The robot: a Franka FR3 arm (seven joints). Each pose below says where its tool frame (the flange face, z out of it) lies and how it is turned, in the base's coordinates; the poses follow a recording.
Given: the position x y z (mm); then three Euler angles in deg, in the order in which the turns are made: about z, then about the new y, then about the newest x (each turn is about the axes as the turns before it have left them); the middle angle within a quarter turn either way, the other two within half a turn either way.
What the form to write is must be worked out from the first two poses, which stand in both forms.
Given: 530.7, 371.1, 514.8, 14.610, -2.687, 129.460
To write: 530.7, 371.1, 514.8, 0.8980, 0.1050, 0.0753, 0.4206
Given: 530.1, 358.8, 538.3, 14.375, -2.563, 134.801
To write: 530.1, 358.8, 538.3, 0.9168, 0.1070, 0.0686, 0.3786
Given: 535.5, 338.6, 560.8, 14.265, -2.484, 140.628
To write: 535.5, 338.6, 560.8, 0.9350, 0.1096, 0.0621, 0.3316
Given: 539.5, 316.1, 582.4, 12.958, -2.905, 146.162
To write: 539.5, 316.1, 582.4, 0.9511, 0.1006, 0.0569, 0.2863
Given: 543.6, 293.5, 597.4, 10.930, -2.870, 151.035
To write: 543.6, 293.5, 597.4, 0.9641, 0.0859, 0.0479, 0.2466
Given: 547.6, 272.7, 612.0, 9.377, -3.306, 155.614
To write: 547.6, 272.7, 612.0, 0.9743, 0.0738, 0.0454, 0.2081
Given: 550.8, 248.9, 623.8, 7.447, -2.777, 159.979
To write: 550.8, 248.9, 623.8, 0.9827, 0.0597, 0.0351, 0.1719
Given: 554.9, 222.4, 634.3, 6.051, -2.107, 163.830
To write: 554.9, 222.4, 634.3, 0.9886, 0.0497, 0.0256, 0.1395
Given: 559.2, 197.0, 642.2, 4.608, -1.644, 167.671
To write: 559.2, 197.0, 642.2, 0.9934, 0.0384, 0.0186, 0.1067
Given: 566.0, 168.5, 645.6, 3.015, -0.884, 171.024
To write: 566.0, 168.5, 645.6, 0.9966, 0.0256, 0.0097, 0.0780
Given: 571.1, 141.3, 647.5, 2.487, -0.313, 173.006
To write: 571.1, 141.3, 647.5, 0.9979, 0.0215, 0.0040, 0.0609
